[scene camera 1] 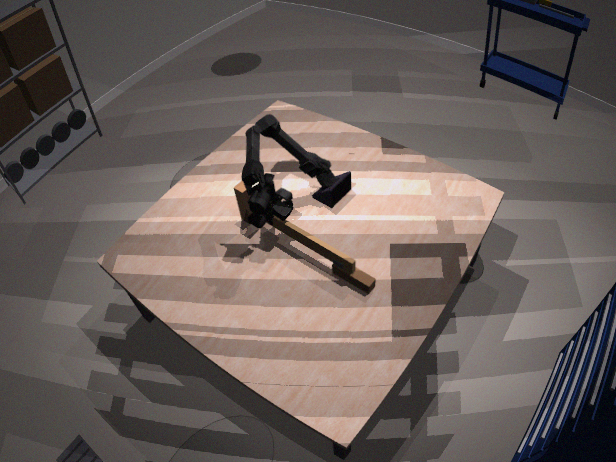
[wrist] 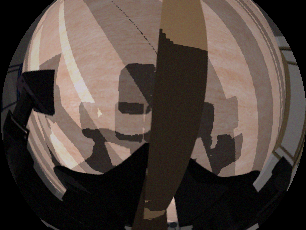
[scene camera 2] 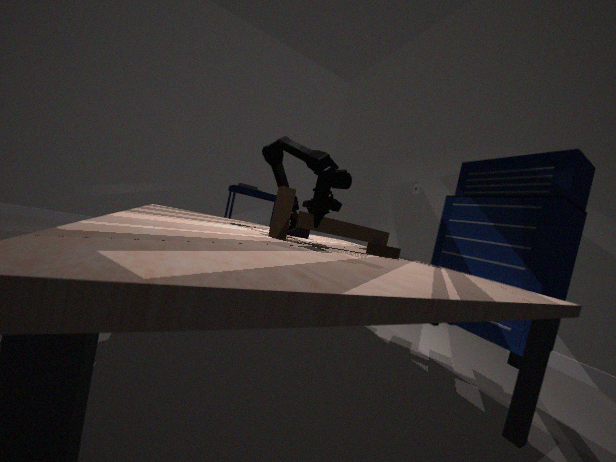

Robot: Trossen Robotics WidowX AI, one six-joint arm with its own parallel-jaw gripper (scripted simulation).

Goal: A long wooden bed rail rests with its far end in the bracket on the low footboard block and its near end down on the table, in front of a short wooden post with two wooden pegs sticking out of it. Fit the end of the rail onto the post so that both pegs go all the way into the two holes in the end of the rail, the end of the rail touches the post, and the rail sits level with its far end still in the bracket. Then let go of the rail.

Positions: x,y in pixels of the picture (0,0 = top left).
Labels:
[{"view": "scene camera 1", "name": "my gripper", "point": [273,222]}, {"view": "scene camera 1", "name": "wooden rail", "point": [298,234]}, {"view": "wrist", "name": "my gripper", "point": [159,147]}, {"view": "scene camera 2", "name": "my gripper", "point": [314,227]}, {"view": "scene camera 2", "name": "wooden rail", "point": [305,220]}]

